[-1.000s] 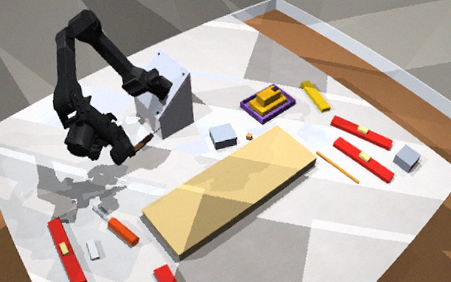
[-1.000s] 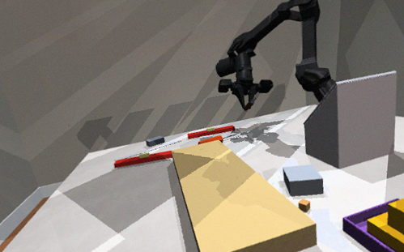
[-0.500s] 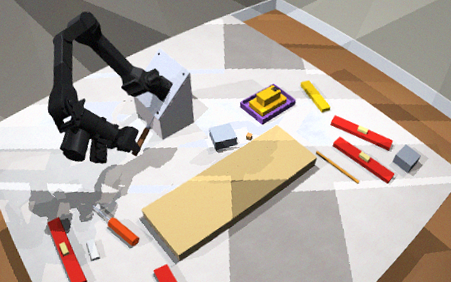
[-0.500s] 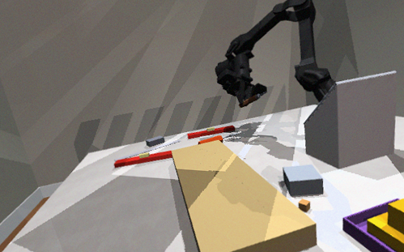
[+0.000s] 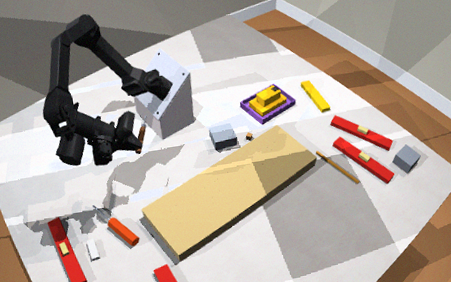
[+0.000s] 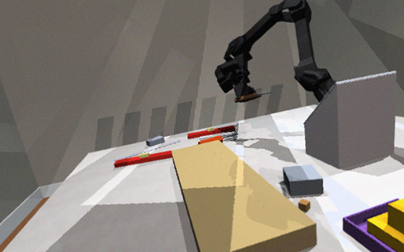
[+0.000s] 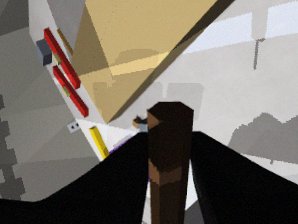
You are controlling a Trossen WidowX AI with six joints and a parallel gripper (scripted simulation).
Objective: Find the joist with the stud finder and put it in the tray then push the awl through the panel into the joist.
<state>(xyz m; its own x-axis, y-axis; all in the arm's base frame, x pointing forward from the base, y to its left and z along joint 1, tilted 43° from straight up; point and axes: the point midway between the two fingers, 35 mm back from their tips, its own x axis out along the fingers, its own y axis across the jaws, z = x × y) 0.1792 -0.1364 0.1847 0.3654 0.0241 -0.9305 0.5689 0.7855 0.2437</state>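
Now: the awl 40 mm to the left of my gripper tip, 40 mm behind it and 10 mm above it. The rest, counted from my gripper tip: small brown cube: 360 mm to the left, 170 mm below, 50 mm ahead; then orange-handled screwdriver: 170 mm below, 160 mm to the right, 20 mm ahead; then purple tray: 520 mm to the left, 170 mm below, 20 mm behind.
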